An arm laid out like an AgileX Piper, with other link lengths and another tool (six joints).
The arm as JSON. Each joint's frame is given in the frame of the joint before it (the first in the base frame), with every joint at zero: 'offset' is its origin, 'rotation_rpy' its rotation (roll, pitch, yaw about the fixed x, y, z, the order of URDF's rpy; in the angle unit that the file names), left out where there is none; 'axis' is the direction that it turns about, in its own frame. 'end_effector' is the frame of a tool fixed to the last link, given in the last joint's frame.
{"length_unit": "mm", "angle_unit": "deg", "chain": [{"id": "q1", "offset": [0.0, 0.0, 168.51], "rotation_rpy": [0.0, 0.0, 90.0], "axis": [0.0, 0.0, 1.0]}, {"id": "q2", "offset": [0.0, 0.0, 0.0], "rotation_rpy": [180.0, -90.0, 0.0], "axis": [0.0, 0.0, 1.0]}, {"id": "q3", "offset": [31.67, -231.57, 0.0], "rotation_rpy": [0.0, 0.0, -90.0], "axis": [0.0, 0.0, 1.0]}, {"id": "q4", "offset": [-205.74, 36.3, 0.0], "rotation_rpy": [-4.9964, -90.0, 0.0], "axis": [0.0, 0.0, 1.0]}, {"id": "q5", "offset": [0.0, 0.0, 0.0], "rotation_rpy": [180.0, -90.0, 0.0], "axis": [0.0, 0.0, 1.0]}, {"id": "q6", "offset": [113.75, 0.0, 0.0], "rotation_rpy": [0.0, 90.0, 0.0], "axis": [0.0, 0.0, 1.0]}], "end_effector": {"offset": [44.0, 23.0, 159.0], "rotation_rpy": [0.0, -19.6, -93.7]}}
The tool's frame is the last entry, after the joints.
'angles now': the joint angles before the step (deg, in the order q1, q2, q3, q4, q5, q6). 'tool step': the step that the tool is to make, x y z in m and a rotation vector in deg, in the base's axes. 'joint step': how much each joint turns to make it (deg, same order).
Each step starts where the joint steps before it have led.
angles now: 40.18 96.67 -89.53 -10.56 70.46 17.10
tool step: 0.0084 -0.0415 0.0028 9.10 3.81 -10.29
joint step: -16.33 -2.80 0.42 11.82 0.28 -6.57
